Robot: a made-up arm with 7 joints.
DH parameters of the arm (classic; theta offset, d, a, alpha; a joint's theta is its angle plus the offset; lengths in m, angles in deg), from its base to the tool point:
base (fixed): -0.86 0 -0.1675 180
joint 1: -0.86 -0.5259 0.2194 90
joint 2: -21.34 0 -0.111 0
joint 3: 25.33 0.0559 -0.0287 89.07
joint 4: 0 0.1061 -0.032 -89.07
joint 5: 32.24 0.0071 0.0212 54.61
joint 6: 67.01 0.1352 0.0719 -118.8
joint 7: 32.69 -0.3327 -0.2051 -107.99
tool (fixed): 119.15 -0.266 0 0
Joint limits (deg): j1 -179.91..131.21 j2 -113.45..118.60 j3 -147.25..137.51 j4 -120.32..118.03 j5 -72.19..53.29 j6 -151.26..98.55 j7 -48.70..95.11
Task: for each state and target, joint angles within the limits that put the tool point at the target. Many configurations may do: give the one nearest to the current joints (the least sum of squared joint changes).
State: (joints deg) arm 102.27 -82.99 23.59 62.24 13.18 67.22 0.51
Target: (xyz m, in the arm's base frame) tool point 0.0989 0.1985 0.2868
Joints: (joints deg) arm 119.27 -113.45 49.40 110.18 -3.58 73.54 -4.61
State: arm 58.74 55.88 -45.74 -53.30 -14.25 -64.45 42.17
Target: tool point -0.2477 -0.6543 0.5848
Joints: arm 74.54 65.69 -33.26 -59.70 2.65 -61.27 51.91
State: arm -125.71 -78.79 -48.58 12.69 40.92 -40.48 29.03
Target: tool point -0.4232 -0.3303 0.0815
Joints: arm -135.21 -95.54 -72.51 13.74 3.47 -46.52 4.81
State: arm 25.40 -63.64 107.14 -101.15 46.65 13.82 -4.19
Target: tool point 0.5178 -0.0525 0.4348
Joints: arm -21.89 -70.83 95.26 -84.20 34.96 15.61 -3.12
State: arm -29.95 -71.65 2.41 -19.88 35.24 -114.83 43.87
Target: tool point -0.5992 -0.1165 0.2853
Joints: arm -39.75 -71.93 -37.31 -6.48 -25.53 -135.38 29.31
